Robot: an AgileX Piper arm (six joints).
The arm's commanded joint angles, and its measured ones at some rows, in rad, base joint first. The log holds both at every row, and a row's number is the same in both.
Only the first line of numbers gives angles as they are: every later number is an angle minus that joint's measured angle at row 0.
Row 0, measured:
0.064, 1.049, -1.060, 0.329, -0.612, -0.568
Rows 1 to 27, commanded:
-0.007, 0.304, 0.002, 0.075, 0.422, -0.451
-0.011, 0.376, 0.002, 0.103, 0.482, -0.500
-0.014, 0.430, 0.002, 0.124, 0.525, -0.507
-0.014, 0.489, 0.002, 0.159, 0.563, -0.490
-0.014, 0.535, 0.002, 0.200, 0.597, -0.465
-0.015, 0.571, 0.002, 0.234, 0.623, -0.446
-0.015, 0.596, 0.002, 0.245, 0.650, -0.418
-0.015, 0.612, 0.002, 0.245, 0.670, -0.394
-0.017, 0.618, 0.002, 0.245, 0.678, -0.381
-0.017, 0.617, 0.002, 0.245, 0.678, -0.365
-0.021, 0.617, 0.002, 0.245, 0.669, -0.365
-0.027, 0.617, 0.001, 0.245, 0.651, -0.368
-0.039, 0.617, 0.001, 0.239, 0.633, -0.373
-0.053, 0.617, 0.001, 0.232, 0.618, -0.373
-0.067, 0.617, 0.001, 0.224, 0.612, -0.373
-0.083, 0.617, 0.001, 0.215, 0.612, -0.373
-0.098, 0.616, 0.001, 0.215, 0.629, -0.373
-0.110, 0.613, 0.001, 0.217, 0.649, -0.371
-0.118, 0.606, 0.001, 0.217, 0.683, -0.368
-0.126, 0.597, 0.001, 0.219, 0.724, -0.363
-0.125, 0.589, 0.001, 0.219, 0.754, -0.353
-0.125, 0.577, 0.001, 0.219, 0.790, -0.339
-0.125, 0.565, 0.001, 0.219, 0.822, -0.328
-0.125, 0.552, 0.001, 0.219, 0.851, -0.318
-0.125, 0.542, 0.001, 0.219, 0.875, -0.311
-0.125, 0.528, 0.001, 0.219, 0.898, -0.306
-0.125, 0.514, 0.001, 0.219, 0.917, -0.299
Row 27, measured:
-0.120, 0.566, 0.006, 0.224, 0.827, -0.331
